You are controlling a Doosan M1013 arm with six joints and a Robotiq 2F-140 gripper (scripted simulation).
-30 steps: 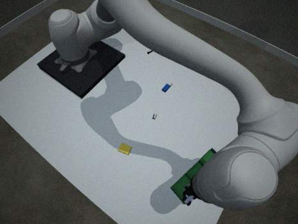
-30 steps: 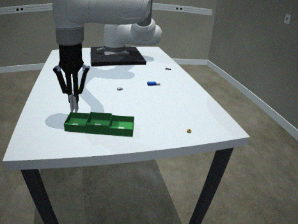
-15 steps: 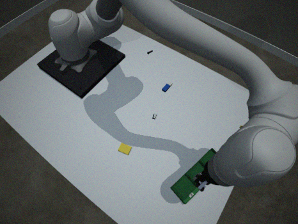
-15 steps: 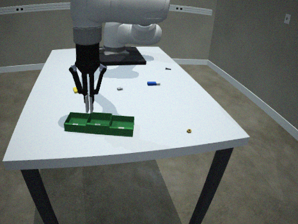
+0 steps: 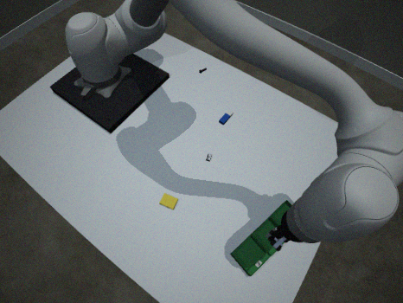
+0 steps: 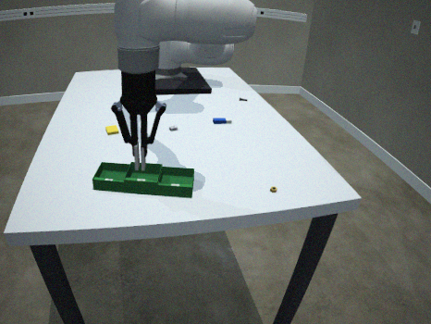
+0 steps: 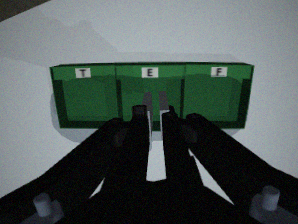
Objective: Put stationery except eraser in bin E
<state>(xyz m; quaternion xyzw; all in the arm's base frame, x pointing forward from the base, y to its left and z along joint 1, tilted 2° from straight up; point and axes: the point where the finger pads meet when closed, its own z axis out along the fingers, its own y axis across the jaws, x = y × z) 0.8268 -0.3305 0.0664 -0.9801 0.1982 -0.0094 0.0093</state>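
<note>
Right now the green bin tray is 1 cm to the left of my hand and 6 cm below it. From my hand the other things lie so: flat yellow block: 34 cm behind, 2 cm to the right, 8 cm below; then yellow nut: 14 cm ahead, 31 cm to the left, 8 cm below; then white pencil sharpener: 28 cm behind, 18 cm to the left, 8 cm below.
</note>
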